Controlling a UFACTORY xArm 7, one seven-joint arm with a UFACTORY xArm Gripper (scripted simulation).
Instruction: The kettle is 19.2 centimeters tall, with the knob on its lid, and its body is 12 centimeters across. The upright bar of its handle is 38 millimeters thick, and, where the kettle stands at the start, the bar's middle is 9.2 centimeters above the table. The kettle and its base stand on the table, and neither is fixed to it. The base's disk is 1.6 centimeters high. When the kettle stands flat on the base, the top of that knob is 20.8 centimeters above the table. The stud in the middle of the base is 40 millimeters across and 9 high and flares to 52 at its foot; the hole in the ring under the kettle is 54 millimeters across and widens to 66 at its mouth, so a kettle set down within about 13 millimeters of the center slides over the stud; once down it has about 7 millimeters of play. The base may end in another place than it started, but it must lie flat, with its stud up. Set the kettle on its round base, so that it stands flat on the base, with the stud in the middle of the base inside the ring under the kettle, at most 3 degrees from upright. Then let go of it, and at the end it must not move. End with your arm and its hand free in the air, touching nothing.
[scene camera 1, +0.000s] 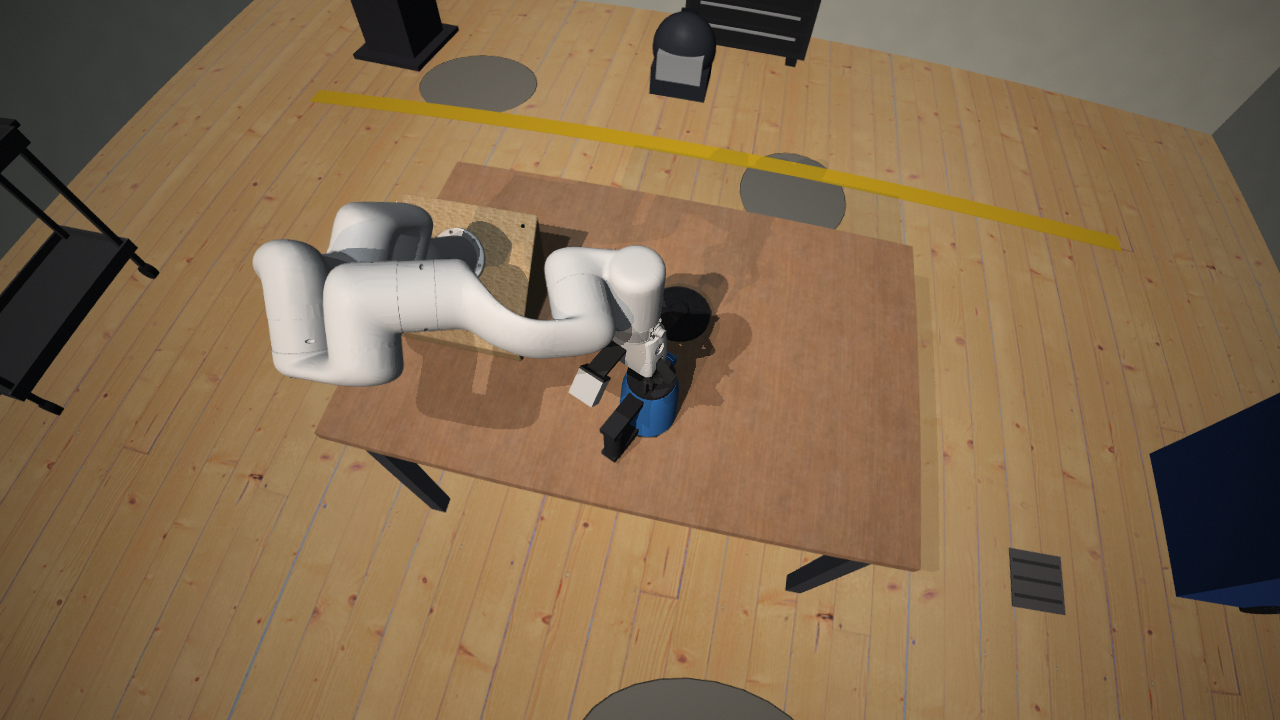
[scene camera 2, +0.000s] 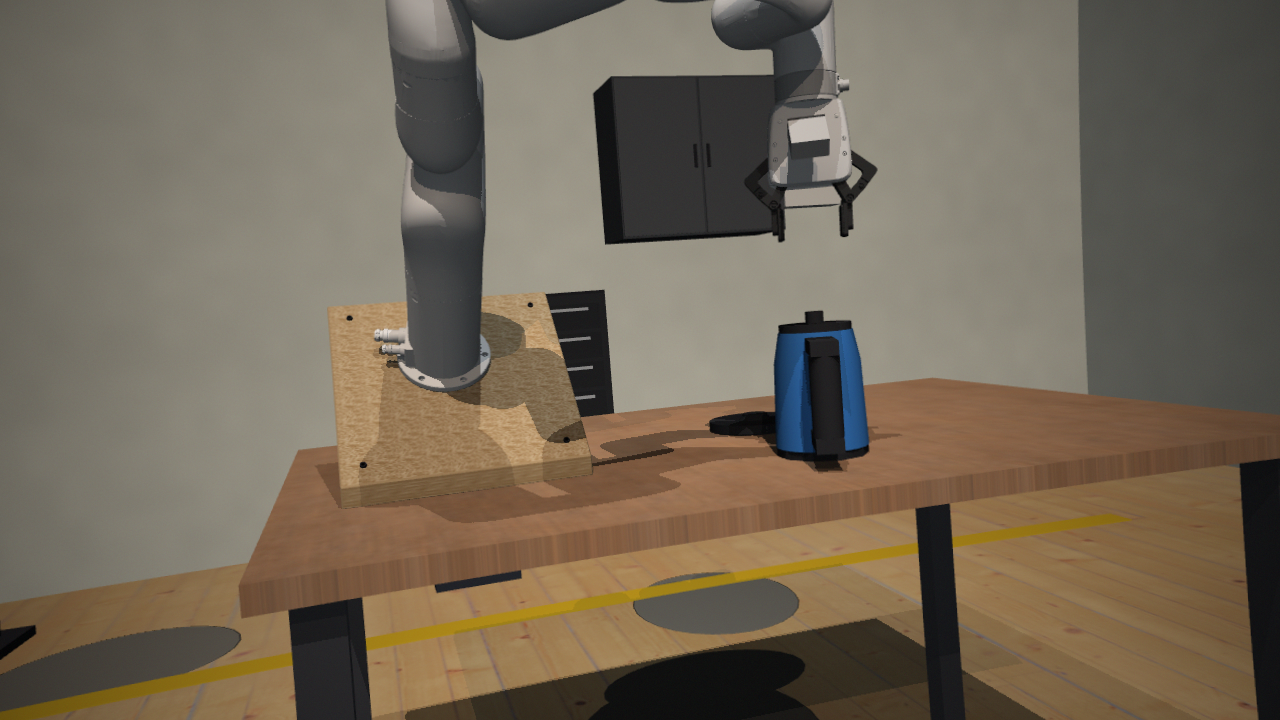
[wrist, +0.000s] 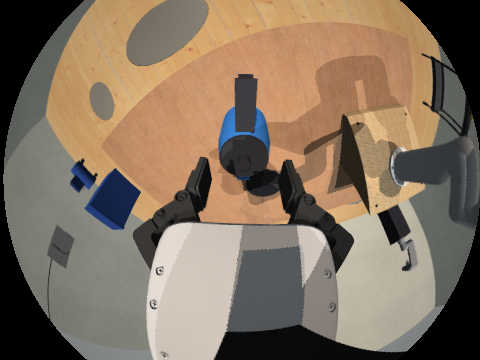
Observation:
In view: my gripper (scene camera 2: 812, 239), a blue kettle (scene camera 2: 820, 409) and a round black base (scene camera 1: 685, 314).
The blue kettle is seen too in scene camera 1 (scene camera 1: 650, 415) and in the wrist view (wrist: 238, 140). The round black base also shows in scene camera 2 (scene camera 2: 758, 422) and in the wrist view (wrist: 257, 185). My gripper also shows in scene camera 1 (scene camera 1: 630, 375) and in the wrist view (wrist: 245, 169).

